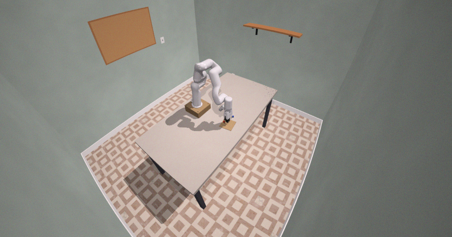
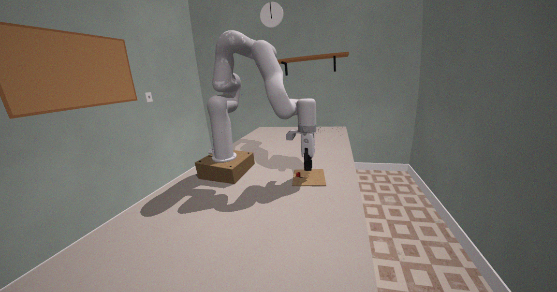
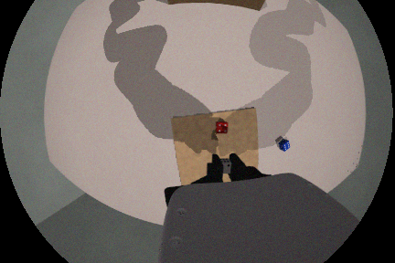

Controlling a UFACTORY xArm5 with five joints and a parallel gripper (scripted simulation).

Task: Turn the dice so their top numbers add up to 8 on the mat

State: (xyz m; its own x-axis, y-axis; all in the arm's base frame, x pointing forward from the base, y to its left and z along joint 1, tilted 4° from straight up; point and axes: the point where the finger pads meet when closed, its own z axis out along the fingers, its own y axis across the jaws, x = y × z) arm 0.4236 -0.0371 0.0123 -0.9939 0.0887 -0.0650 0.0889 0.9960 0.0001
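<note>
The tan mat is 6 cm below my hand. The rest, counted from my hand: blue die: 13 cm to the left, 5 cm below; white die: 1 cm below; red die: 5 cm behind, 5 cm below.
</note>
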